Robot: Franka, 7 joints.
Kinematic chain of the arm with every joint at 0, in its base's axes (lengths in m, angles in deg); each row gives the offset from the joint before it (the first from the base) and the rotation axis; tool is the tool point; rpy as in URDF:
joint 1: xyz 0 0 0.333 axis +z
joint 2: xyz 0 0 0 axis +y
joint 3: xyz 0 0 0.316 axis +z
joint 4: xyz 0.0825 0 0 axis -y
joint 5: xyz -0.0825 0 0.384 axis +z
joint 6: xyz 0 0 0 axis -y
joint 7: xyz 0.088 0 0 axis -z
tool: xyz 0 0 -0.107 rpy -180 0 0
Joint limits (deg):
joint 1: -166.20..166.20
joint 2: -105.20..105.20
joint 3: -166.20..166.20
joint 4: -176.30..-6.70
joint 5: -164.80..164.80
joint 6: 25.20..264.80
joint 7: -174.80..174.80
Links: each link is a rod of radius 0.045 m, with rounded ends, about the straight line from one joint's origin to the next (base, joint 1, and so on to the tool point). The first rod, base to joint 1, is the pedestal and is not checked.
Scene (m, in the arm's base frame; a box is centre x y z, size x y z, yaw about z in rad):
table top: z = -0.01
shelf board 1: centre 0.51 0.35 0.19 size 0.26 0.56 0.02 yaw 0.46
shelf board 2: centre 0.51 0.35 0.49 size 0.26 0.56 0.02 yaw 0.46
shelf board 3: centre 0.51 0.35 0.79 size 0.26 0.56 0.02 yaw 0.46
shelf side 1: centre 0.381 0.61 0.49 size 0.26 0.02 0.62 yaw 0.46
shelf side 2: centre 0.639 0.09 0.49 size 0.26 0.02 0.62 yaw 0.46
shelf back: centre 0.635 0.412 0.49 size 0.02 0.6 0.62 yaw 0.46
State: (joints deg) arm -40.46 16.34 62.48 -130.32 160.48 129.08 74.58
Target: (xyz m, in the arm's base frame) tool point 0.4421 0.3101 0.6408
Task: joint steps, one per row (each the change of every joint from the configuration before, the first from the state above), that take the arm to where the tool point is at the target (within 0.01 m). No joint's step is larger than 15 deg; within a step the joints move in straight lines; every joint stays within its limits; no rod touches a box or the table.
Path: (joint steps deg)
1: 4.62 -12.87 -2.90 -7.32 0.04 7.48 0.00
2: 4.63 -12.87 -2.90 -7.32 0.03 7.48 0.00
3: 4.62 -12.87 -2.89 -7.31 0.04 7.48 0.00
4: 4.63 -12.86 -2.90 -7.32 0.04 7.48 0.00
5: 3.93 -9.97 -5.34 4.71 0.14 -7.03 0.00
6: 3.94 -9.96 -5.34 4.72 0.14 -7.02 0.00
7: 3.93 -9.96 -5.34 4.71 0.14 -7.03 0.00
8: -5.49 13.77 5.67 9.27 -0.01 -4.12 0.00
9: -5.50 13.76 5.67 9.26 -0.02 -4.11 0.00
10: -5.50 13.77 5.67 9.27 -0.01 -4.11 0.00

